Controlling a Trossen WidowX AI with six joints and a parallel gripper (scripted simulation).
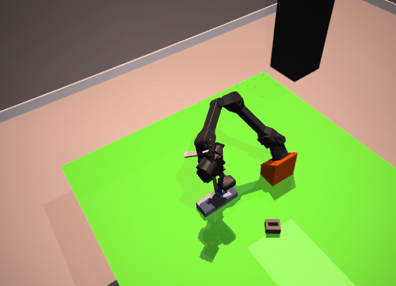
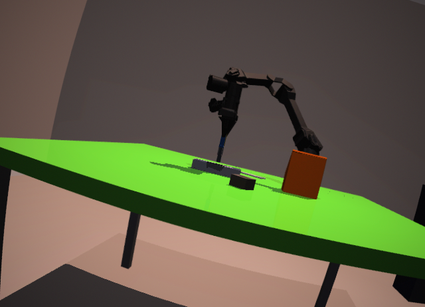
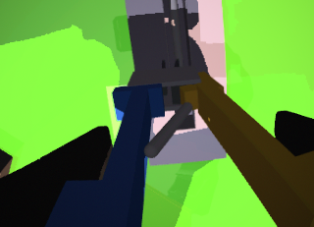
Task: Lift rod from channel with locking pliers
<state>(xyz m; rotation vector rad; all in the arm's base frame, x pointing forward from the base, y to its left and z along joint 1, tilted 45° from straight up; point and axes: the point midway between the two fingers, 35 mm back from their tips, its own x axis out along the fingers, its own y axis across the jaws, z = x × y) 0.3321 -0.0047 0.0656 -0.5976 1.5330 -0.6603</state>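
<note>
Right now my gripper tip is 12 cm above the grey channel block. Also, from my gripper tip: light grey rod (13 cm below); then small dark holster (24 cm to the left, 13 cm below, 10 cm behind).
</note>
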